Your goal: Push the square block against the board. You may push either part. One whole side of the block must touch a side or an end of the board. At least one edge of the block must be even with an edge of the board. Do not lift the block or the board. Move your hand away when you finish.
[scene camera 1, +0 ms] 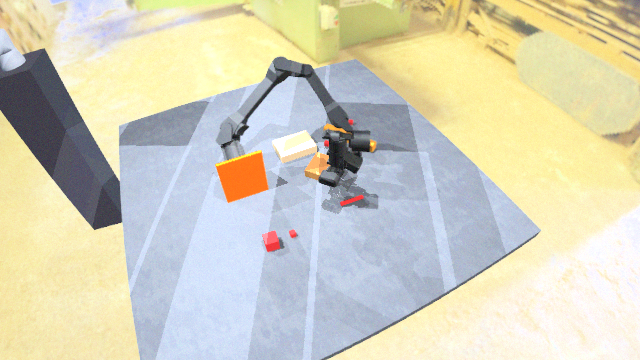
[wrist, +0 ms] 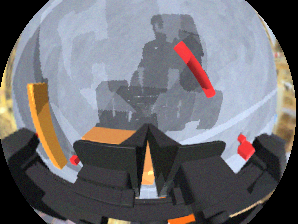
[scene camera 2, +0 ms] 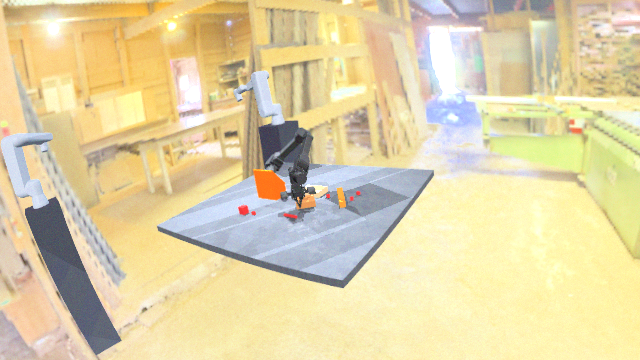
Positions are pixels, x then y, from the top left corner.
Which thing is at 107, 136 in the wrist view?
A square block.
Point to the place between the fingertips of my gripper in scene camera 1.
337, 180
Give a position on a cream block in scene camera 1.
300, 144
